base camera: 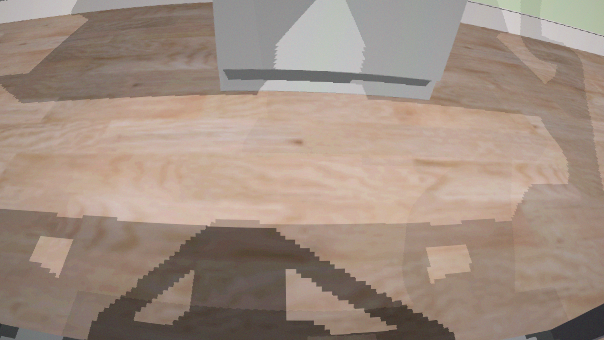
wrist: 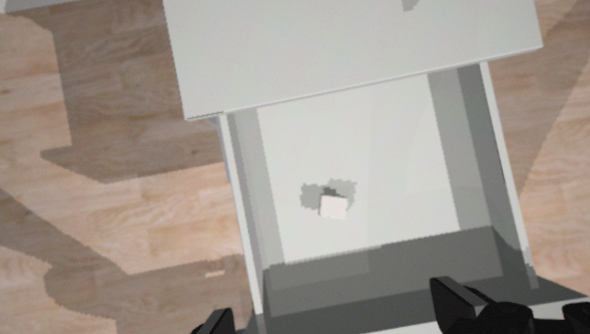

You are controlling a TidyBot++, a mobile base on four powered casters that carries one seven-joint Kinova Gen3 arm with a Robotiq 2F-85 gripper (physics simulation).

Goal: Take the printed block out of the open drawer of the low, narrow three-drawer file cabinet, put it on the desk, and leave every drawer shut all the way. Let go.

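Observation:
The file cabinet (base camera: 400,45) (wrist: 300,45) is light grey; the lower part of its front shows at the top of the base camera view. In the wrist view its open drawer (wrist: 410,150) is seen from above, pulled out from under the cabinet top. A small whitish block (wrist: 333,207) lies on the drawer floor, left of the middle and apart from the drawer walls. Any print on it is too small to tell. My gripper (wrist: 332,315) is open and empty, above the front end of the drawer, with its fingertips at the bottom of the wrist view. The desk does not show.
The wooden floor (base camera: 300,175) (wrist: 165,210) lies around the cabinet, crossed by shadows of the arm and base. A white baseboard (base camera: 500,20) and a pale green wall (base camera: 575,17) stand behind the cabinet. The drawer's side walls (wrist: 240,215) rise left and right of the block.

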